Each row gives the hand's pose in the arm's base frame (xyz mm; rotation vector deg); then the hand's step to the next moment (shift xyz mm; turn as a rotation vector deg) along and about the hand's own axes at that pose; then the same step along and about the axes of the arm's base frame.
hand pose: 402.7 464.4 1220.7 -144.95 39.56 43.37
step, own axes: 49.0 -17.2 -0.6 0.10 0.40 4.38
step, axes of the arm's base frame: 45.6 -3.2 -24.6 -1.86 1.86 -3.52
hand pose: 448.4 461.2 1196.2 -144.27 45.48 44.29
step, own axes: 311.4 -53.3 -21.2 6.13 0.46 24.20
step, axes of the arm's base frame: 255.1 -94.9 -161.7 -5.39 9.40 -22.50
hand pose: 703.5 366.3 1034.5 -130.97 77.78 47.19
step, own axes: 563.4 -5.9 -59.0 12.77 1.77 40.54
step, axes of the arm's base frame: 231.2 -409.2 -316.2 -8.98 13.59 -39.30
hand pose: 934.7 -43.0 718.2 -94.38 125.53 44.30
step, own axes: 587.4 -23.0 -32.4 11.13 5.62 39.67
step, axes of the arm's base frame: -153.1 -488.7 -290.5 -12.06 15.17 -36.79
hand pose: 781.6 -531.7 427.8 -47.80 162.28 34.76
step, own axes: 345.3 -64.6 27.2 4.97 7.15 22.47
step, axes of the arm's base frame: -254.5 -208.4 -126.3 -7.87 12.29 -19.18
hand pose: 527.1 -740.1 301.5 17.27 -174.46 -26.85
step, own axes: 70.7 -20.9 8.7 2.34 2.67 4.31
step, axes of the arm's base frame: -66.1 -31.0 -13.5 -3.11 3.30 -3.26
